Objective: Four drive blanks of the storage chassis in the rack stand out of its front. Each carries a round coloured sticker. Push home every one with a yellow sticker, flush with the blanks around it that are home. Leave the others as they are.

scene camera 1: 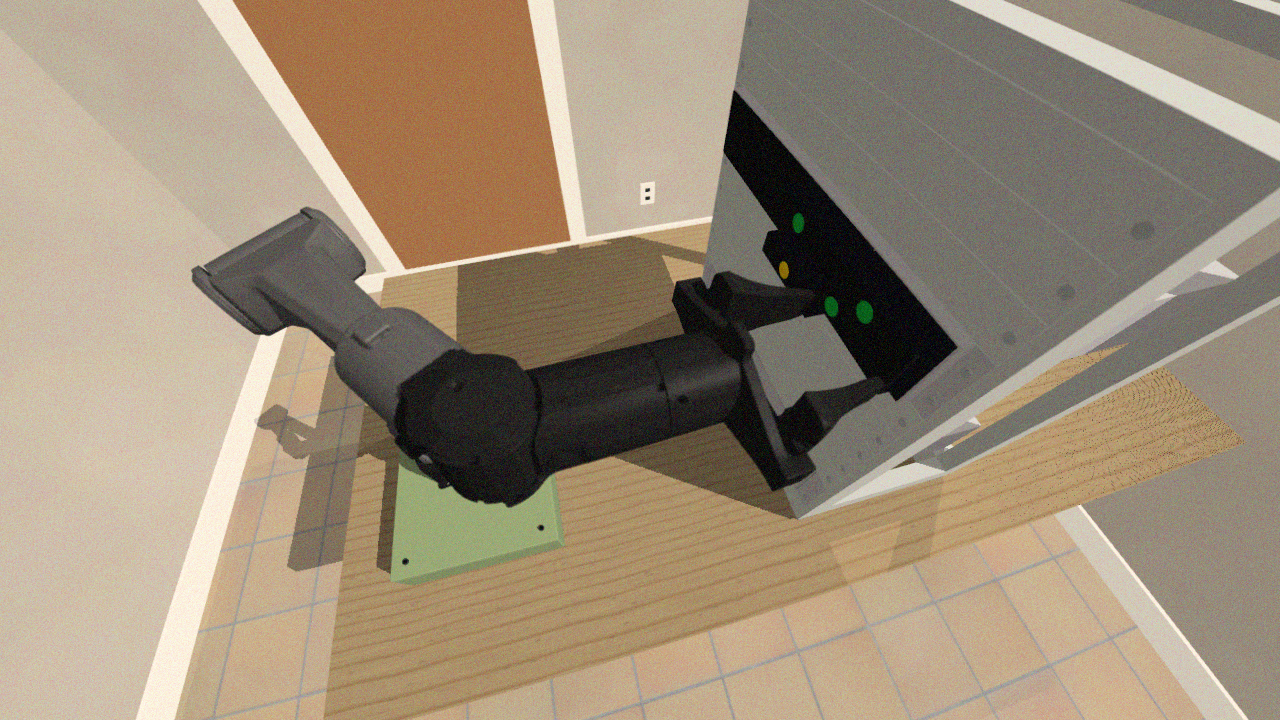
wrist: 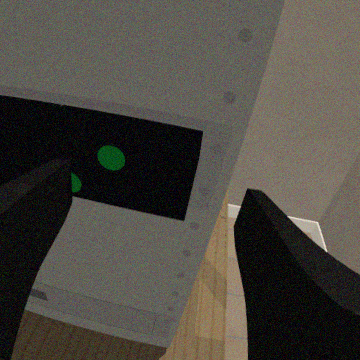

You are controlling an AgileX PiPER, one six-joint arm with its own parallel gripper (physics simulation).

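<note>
The storage chassis (scene camera 1: 921,344) (wrist: 160,150) shows a black front in the grey rack. A yellow sticker (scene camera 1: 783,269) shows on a dark blank left of the gripper in the scene view; it does not show in the wrist view. One green sticker (scene camera 1: 798,222) is above it. A second green sticker (scene camera 1: 831,306) (wrist: 76,182) is by one fingertip, partly hidden in the wrist view. A third green sticker (scene camera 1: 863,311) (wrist: 111,157) is beside it. How far each blank stands out is hard to tell. My gripper (scene camera 1: 846,343) (wrist: 155,194) is open and empty, fingers spread before the chassis's near end.
The rack's grey panels (scene camera 1: 975,170) (wrist: 125,55) surround the black front above and below. A green plate (scene camera 1: 483,528) lies on the wooden floor under the arm. A brown door (scene camera 1: 420,116) and walls stand behind.
</note>
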